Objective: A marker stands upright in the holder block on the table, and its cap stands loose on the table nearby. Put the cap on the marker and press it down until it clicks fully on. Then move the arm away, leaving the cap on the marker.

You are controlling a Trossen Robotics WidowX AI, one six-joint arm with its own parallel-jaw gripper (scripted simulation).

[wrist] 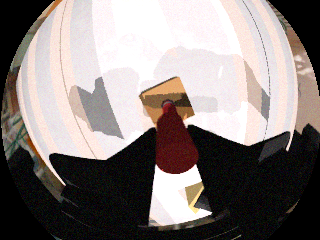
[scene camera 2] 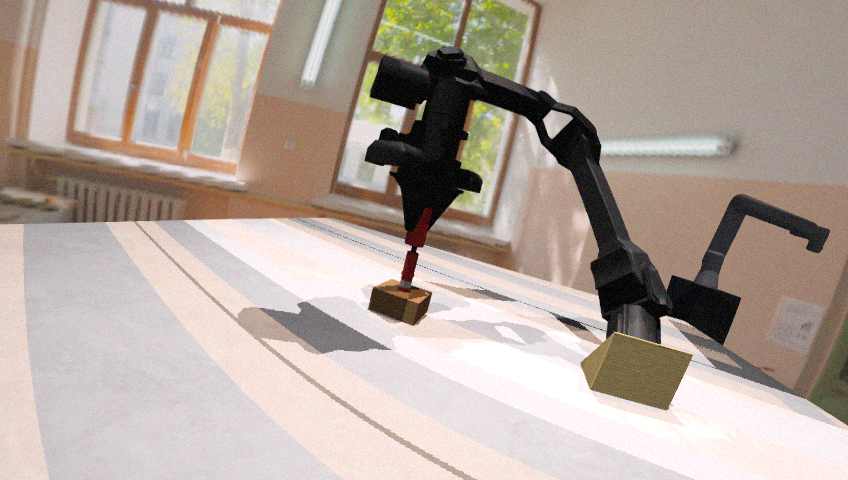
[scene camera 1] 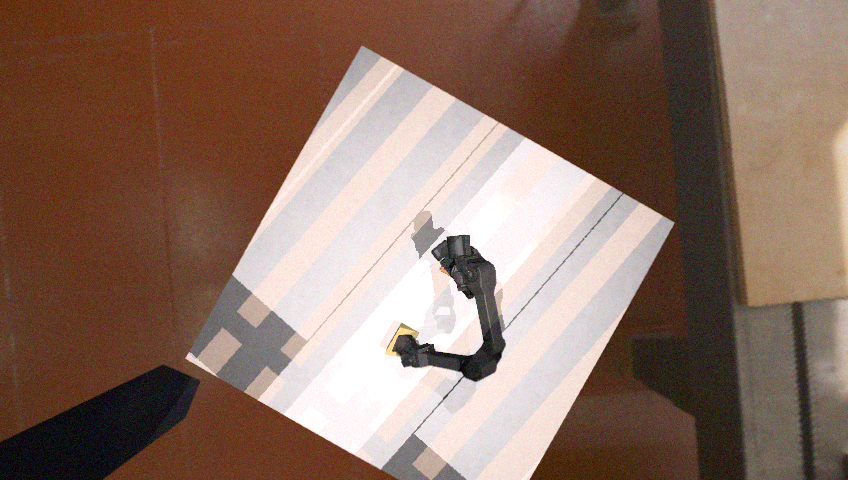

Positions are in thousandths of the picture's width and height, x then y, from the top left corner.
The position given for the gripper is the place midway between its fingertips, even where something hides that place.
Note:
The gripper (scene camera 2: 490,482) carries a red cap (wrist: 548,635). Further things: a brown holder block (scene camera 2: 450,630).
The gripper is seen too in the wrist view (wrist: 536,548).

